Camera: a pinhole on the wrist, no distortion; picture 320 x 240 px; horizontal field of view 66.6 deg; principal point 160.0 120.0 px. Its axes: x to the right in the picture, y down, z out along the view. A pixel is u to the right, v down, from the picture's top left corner.
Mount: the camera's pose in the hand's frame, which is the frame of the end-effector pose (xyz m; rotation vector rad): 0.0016 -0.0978 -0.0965 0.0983 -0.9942 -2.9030
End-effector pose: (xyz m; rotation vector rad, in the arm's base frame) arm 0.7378 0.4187 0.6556 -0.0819 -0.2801 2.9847
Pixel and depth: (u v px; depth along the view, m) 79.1 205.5 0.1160
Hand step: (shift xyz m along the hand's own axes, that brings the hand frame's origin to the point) 0.0322 -0.0558 0.0214
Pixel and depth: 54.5 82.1 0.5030
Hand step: 0.1727 0.2896 0.2602
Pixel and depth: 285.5 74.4 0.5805
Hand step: -0.3497 0.3152 0.2833
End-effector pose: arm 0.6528 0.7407 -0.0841 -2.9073 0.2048 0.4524
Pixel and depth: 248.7 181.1 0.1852
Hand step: -0.0788 -0.0275 0.0755
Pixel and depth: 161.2 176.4 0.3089
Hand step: -0.0224 0.0339 0.1909
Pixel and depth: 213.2 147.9 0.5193
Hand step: -0.1519 0.1618 0.3452
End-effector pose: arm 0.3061 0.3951 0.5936 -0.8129 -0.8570 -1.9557
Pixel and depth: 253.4 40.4 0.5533
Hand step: -0.2643 0.3631 0.2208
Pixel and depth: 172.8 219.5 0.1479
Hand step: -0.0157 -0.0560 0.0569
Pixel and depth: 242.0 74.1 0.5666
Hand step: -0.2406 0.3148 0.2776
